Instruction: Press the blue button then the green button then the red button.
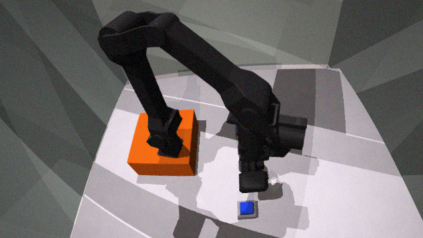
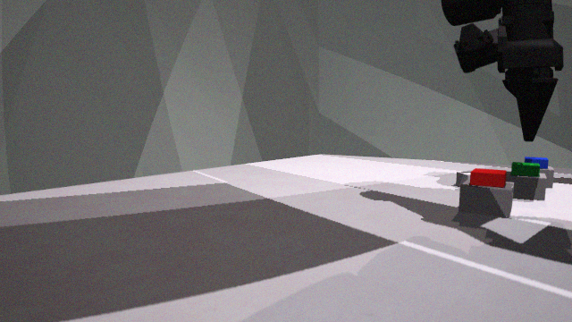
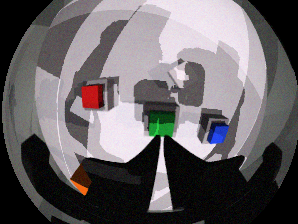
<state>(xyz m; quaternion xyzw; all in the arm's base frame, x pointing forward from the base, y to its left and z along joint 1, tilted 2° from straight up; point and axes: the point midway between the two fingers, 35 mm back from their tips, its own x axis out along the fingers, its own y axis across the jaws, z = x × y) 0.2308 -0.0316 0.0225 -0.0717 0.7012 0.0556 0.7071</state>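
The green button lies 30 mm below my gripper tip. Round my gripper tip: blue button 100 mm to the right, 30 mm below, 10 mm ahead; then red button 110 mm to the left, 30 mm below, 20 mm ahead.
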